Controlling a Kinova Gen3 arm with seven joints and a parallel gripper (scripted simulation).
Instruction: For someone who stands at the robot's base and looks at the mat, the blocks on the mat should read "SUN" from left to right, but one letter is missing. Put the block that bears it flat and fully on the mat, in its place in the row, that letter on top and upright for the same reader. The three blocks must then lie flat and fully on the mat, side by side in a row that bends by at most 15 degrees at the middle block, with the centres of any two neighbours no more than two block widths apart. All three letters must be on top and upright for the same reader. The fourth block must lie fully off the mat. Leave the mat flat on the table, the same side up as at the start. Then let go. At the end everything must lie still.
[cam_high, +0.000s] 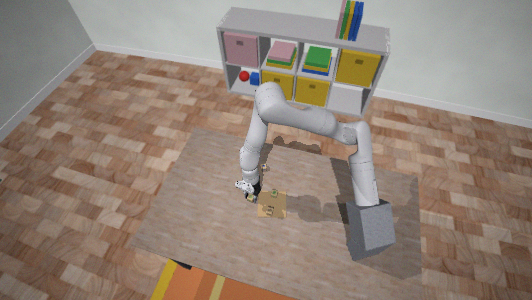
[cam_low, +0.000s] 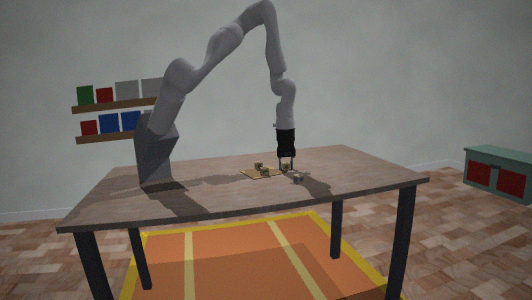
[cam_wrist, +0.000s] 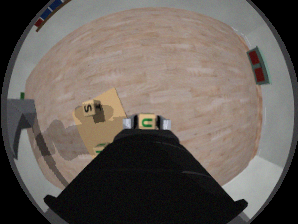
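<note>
Now: the tan mat 110 mm behind my hand, 10 mm to the left of it and 20 mm below it.
</note>
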